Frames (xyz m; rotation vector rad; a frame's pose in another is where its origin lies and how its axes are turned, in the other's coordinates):
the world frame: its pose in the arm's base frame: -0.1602 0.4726 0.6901 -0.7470 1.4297 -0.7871
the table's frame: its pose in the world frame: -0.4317 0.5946 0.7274 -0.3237 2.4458 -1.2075
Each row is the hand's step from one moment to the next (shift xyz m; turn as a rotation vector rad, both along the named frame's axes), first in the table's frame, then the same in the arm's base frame.
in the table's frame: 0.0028 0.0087 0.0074 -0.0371 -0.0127 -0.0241
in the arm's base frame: -0.0117 -0.0007 0.0005 0.0327 -0.0070 -0.0316
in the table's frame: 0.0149 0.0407 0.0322 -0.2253 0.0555 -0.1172
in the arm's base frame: -0.0539 -0.0006 0.0027 0.0779 -0.0145 -0.2476
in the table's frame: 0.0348 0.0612 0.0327 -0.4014 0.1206 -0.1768
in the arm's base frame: -0.0751 0.0176 0.0088 0.1035 -0.0416 -0.4410
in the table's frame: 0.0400 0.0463 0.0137 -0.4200 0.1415 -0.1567
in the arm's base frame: -0.0538 0.0291 0.0139 0.0802 -0.0589 -0.4594
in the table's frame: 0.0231 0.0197 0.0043 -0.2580 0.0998 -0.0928
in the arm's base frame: -0.0235 0.0168 0.0103 0.0372 -0.0339 -0.2874
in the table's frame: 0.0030 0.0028 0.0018 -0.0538 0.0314 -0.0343
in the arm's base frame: -0.0039 0.0013 0.0016 0.0080 0.0081 -0.0702
